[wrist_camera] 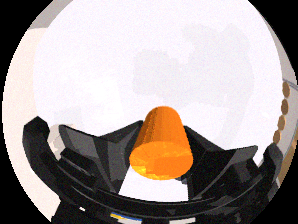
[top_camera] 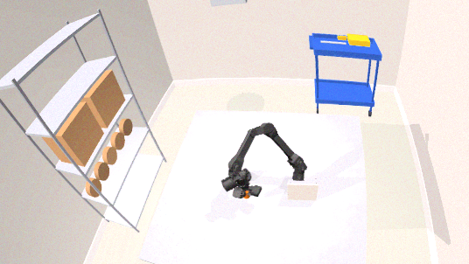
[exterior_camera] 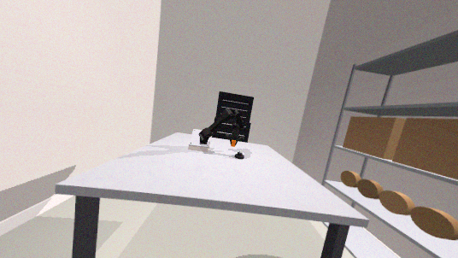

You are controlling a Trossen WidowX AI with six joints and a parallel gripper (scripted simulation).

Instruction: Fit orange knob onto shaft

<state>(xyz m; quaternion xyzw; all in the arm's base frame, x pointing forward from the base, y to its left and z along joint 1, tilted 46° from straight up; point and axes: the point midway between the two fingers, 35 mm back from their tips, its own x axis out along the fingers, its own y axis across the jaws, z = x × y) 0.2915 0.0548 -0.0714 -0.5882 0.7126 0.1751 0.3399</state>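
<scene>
The pedestal lies 160 mm to the right of my gripper tip, 40 mm ahead of it and 30 mm below it. The rest, counted from my gripper tip: orange knob 30 mm above.
</scene>
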